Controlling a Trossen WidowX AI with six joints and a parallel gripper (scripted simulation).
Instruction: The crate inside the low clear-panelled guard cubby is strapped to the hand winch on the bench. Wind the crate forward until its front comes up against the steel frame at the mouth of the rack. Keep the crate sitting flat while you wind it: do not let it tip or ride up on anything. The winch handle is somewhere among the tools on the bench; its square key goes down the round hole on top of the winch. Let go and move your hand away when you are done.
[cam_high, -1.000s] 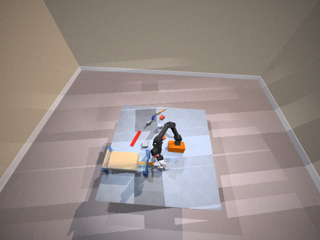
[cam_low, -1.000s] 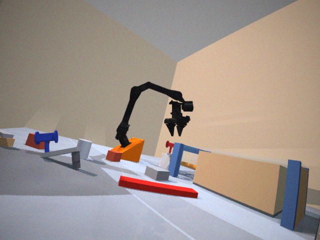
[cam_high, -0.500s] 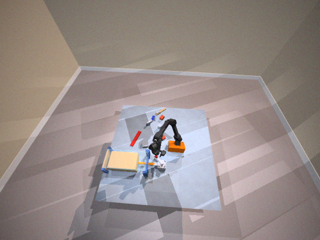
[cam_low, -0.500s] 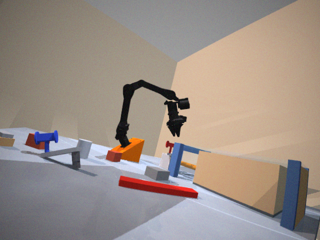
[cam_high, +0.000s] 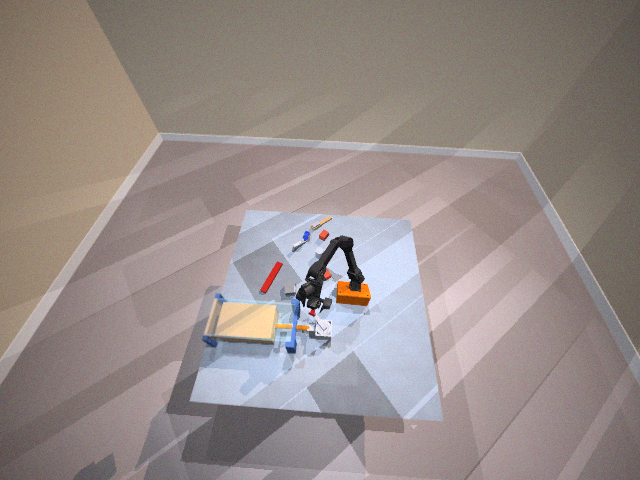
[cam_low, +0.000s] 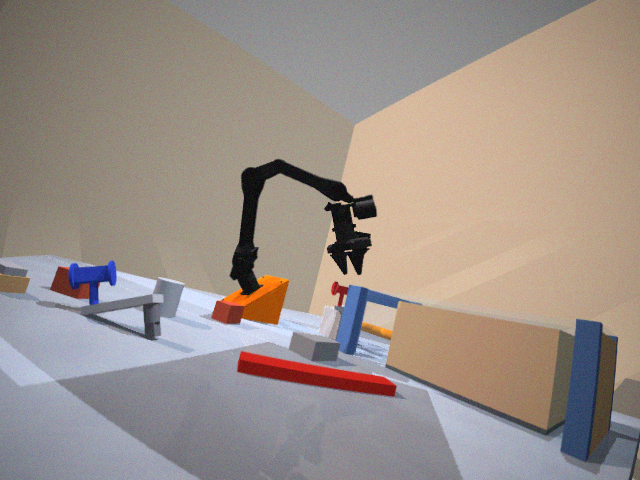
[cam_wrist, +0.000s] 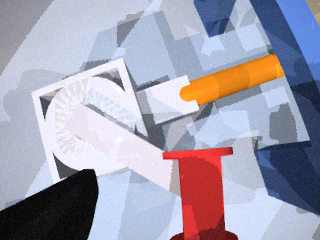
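Right now the red knob is 7 cm below my gripper tip, 2 cm to the right of it and 1 cm behind it. Round my gripper tip: blue frame (9 cm below, 9 cm ahead, 5 cm to the left); then winch (17 cm below, 8 cm behind, 6 cm to the left); then red-knobbed winch handle (9 cm below, 3 cm behind, 1 cm to the left).
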